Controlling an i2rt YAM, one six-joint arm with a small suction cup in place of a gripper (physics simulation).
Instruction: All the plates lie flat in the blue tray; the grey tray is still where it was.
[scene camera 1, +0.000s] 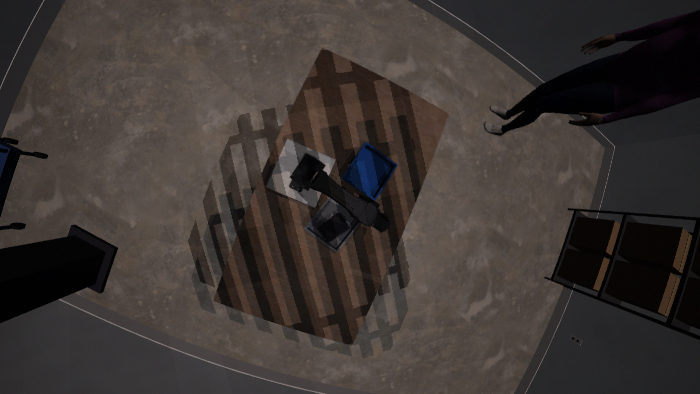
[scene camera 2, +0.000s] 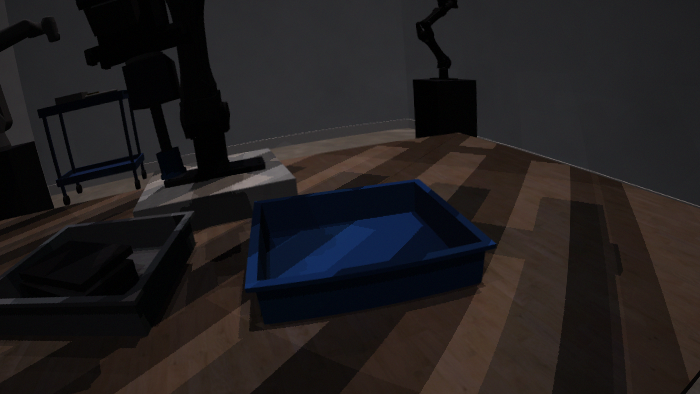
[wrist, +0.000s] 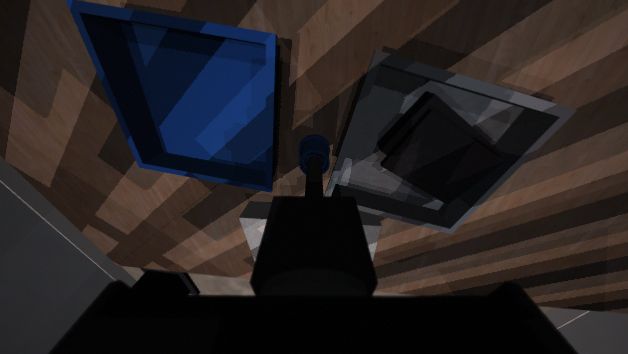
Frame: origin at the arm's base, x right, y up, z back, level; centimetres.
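Seen in the pictures: hand, tool point: (scene camera 2: 174, 174) (wrist: 314, 149); arm's base, link origin: (scene camera 2: 214, 173).
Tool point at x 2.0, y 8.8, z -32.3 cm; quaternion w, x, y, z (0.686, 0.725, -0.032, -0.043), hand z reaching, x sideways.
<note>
Offsets run from my tool point to a thing's middle.
The blue tray {dx -19.1, dy -11.5, dz +0.1 cm} (scene camera 1: 370, 172) (scene camera 2: 350, 250) (wrist: 210, 105) stands on the wooden table, and its floor shows bare. The grey tray {dx +15.2, dy -11.5, dz +5.4 cm} (scene camera 1: 320, 240) (scene camera 2: 165, 257) (wrist: 470, 82) stands apart from it, on the right in the wrist view. Dark plates {dx +17.8, dy -10.0, dz +5.3 cm} (scene camera 1: 332, 225) (scene camera 2: 75, 265) (wrist: 445, 155) lie stacked inside the grey tray, at least two, the upper one a little offset. It is too dark to count them. My gripper, a small blue suction cup (scene camera 2: 171, 162) (wrist: 314, 150), holds nothing and hangs above the table. It shows between the two trays in the wrist view. In scene camera 1 the arm hides the cup.
A pale base block (scene camera 1: 287, 155) (scene camera 2: 270, 172) carries the arm behind the trays. A blue cart (scene camera 2: 100, 169) and a dark pedestal (scene camera 2: 445, 107) with another arm stand beyond the table. A person (scene camera 1: 575, 85) stands off the table's right side in scene camera 1.
</note>
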